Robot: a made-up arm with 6 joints. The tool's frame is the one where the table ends. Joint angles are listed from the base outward.
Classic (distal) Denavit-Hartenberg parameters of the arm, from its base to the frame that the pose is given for. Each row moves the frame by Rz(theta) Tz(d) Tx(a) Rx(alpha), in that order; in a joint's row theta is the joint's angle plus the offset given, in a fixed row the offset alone. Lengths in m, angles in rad.
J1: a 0, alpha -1.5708, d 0.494, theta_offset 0
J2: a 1.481, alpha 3.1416, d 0, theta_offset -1.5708
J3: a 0, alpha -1.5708, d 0, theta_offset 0
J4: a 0, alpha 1.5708, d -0.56, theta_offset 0
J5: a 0, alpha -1.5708, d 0.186, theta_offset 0
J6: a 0, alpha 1.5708, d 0, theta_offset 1.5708
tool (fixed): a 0, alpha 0, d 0, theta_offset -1.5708
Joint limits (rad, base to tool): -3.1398..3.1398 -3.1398..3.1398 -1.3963..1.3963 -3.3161..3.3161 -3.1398..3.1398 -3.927..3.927
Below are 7 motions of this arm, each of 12 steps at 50 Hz.
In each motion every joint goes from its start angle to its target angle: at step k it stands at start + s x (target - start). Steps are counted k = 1, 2, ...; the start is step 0. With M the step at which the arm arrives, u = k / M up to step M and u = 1 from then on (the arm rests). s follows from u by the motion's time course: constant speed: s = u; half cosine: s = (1 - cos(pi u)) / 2; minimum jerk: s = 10 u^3 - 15 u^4 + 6 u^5.
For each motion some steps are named. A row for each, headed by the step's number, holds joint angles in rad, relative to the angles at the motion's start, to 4 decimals.
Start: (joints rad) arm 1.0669 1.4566 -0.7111 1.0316 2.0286 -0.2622
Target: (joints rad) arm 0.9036 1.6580 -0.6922 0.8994 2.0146 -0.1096
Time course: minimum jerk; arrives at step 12
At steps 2, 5, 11, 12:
2: -0.0058 0.0071 0.0007 -0.0047 -0.0005 0.0054
5: -0.0566 0.0698 0.0066 -0.0458 -0.0049 0.0529
11: -0.1625 0.2004 0.0188 -0.1315 -0.0139 0.1518
12: -0.1633 0.2014 0.0189 -0.1322 -0.0140 0.1526

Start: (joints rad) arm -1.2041 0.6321 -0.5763 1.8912 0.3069 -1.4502
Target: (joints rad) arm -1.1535 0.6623 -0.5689 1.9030 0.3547 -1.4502
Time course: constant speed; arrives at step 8
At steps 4, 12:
4: 0.0253 0.0151 0.0037 0.0059 0.0239 0.0000
12: 0.0506 0.0302 0.0074 0.0118 0.0478 0.0000

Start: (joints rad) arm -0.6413 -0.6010 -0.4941 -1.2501 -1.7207 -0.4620
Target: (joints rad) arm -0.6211 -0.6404 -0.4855 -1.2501 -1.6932 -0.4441
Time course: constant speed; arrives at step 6
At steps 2, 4, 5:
2: 0.0067 -0.0131 0.0029 0.0000 0.0092 0.0060
4: 0.0135 -0.0263 0.0057 0.0000 0.0183 0.0119
5: 0.0168 -0.0328 0.0072 0.0000 0.0229 0.0149

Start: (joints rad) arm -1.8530 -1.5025 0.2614 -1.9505 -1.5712 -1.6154
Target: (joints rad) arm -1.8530 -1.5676 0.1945 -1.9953 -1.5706 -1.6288
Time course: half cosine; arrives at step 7
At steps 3, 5, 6, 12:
3: 0.0000 -0.0253 -0.0260 -0.0174 0.0002 -0.0052
5: 0.0000 -0.0528 -0.0543 -0.0364 0.0005 -0.0109
6: 0.0000 -0.0619 -0.0636 -0.0426 0.0006 -0.0127
12: 0.0000 -0.0651 -0.0669 -0.0448 0.0006 -0.0134

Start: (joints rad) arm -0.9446 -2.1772 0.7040 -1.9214 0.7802 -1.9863
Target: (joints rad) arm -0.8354 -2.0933 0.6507 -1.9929 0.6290 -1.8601
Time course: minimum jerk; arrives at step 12
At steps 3, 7, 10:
3: 0.0113 0.0087 -0.0055 -0.0074 -0.0157 0.0131
7: 0.0713 0.0548 -0.0348 -0.0467 -0.0988 0.0825
10: 0.1053 0.0809 -0.0514 -0.0690 -0.1458 0.1217

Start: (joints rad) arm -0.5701 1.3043 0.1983 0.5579 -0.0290 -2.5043
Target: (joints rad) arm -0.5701 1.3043 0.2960 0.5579 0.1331 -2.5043
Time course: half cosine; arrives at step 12
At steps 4, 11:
4: 0.0000 0.0000 0.0244 0.0000 0.0405 0.0000
11: 0.0000 0.0000 0.0960 0.0000 0.1593 0.0000

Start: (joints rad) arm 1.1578 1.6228 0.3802 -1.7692 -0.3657 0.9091
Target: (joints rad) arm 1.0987 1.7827 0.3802 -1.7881 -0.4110 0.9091
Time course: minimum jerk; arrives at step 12
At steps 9, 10, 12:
9: -0.0530 0.1433 0.0000 -0.0169 -0.0406 0.0000
10: -0.0570 0.1542 0.0000 -0.0182 -0.0437 0.0000
12: -0.0591 0.1599 0.0000 -0.0189 -0.0453 0.0000

